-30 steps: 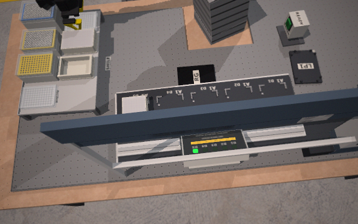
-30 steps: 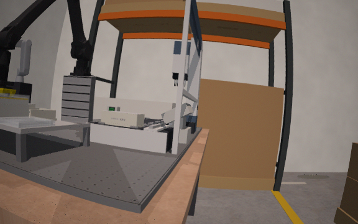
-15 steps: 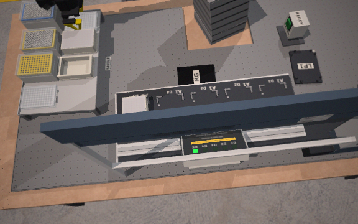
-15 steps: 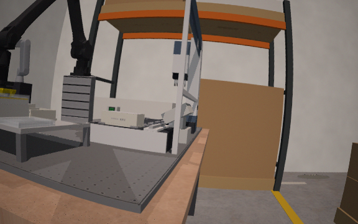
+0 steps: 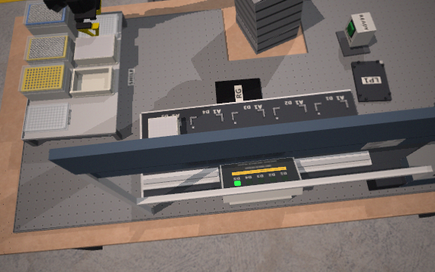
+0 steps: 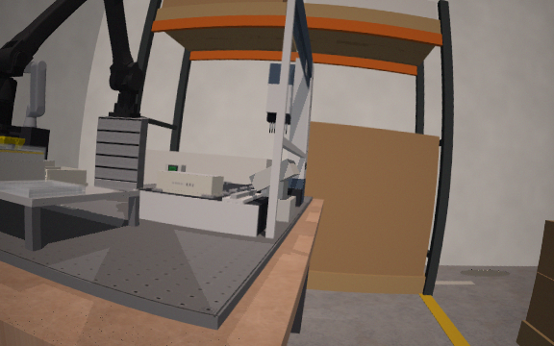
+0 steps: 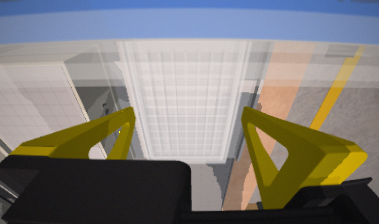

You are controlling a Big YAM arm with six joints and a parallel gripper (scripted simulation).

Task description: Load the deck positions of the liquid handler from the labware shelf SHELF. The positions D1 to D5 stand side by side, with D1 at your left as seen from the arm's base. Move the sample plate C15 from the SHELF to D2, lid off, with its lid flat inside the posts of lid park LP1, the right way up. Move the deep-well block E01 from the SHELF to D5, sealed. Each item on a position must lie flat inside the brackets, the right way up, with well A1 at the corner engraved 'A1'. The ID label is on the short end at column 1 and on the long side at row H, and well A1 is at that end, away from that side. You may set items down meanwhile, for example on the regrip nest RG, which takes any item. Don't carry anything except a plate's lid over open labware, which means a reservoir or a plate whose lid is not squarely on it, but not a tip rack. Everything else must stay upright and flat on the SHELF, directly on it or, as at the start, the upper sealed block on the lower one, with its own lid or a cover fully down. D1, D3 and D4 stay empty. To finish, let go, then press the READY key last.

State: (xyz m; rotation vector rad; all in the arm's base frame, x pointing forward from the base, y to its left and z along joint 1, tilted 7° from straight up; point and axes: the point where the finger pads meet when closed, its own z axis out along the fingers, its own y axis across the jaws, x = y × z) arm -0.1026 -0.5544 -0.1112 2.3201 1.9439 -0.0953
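The clear plate lid is 1 cm below my hand. Also, from my hand: sample plate C15: 1 cm below; then shelf: 15 cm ahead, 9 cm to the right, 2 cm below; then shelf label: 18 cm ahead, 8 cm below, 7 cm to the left.
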